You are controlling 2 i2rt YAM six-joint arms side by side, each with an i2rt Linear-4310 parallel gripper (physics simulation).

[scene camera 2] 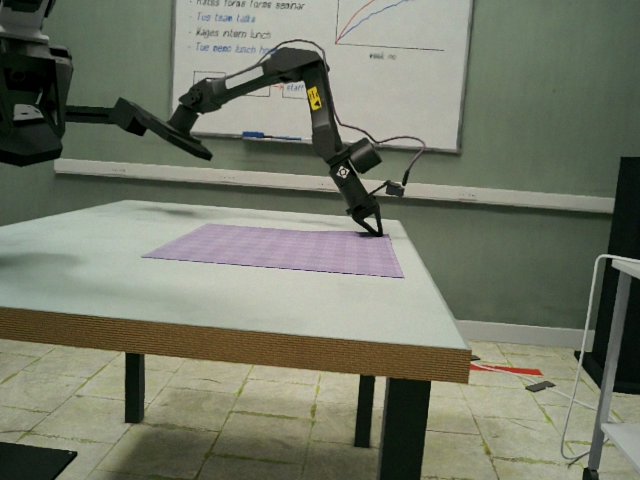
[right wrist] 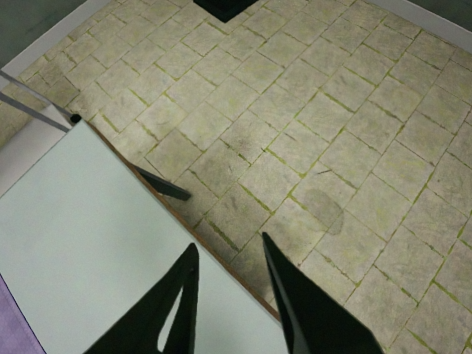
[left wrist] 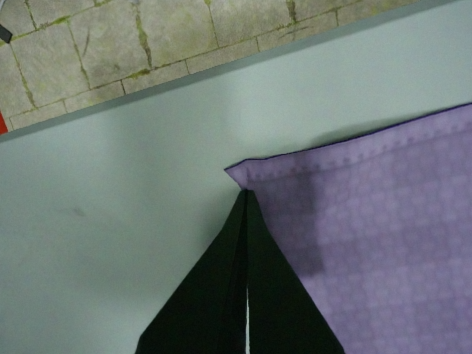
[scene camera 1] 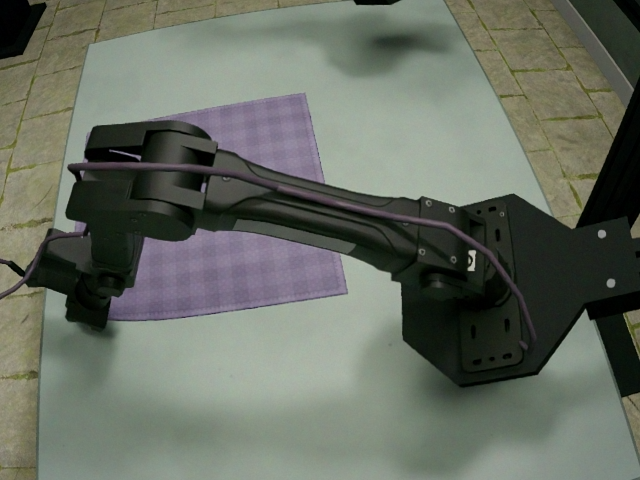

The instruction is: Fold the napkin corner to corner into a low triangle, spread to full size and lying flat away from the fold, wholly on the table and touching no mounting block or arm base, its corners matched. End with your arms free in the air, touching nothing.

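Note:
The purple checked napkin (scene camera 1: 248, 273) (scene camera 2: 279, 250) (left wrist: 400, 210) (right wrist: 12, 320) lies unfolded and flat on the pale table (scene camera 1: 403, 134) (scene camera 2: 232, 310), except where one corner is pinched. My left gripper (scene camera 2: 381, 235) (left wrist: 247, 196) is shut on the napkin near that corner, low at the table, at the napkin's far right in scene camera 2. The cloth is puckered at the fingertips, and the corner tip sticks out past them. In scene camera 1 the left arm hides part of the napkin. My right gripper (right wrist: 229, 243) is open and empty, high above the table's edge.
The left arm's black base plate (scene camera 1: 542, 289) (scene camera 2: 175, 136) stands beyond the napkin's edge, apart from it. A white cart (scene camera 2: 612, 320) stands on the floor beyond the table's right end in scene camera 2. A whiteboard (scene camera 2: 403, 103) hangs on the wall behind.

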